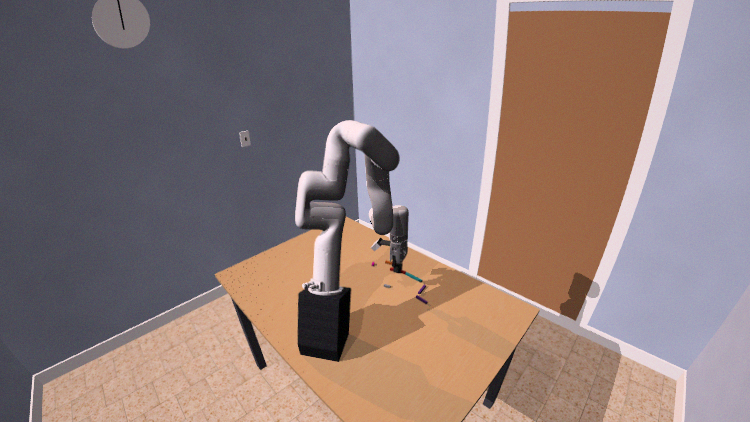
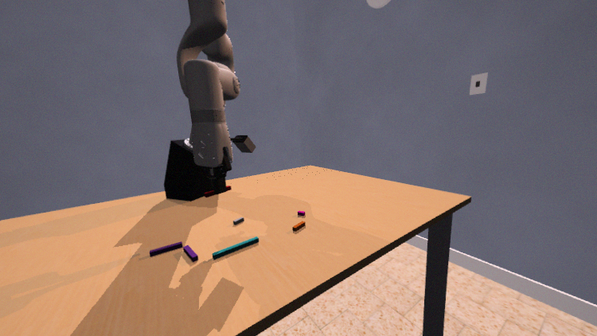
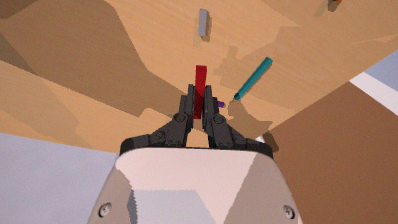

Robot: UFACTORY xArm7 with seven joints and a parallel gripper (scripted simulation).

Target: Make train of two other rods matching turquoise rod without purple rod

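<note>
Right now my hand is 120 mm above the grey rod, 50 mm to the right of it and 20 mm past it. From my hand the other things lie so: orange rod 160 mm to the left, 120 mm below, 120 mm ahead; turquoise rod 120 mm below, 110 mm ahead; red rod 20 mm below.
</note>
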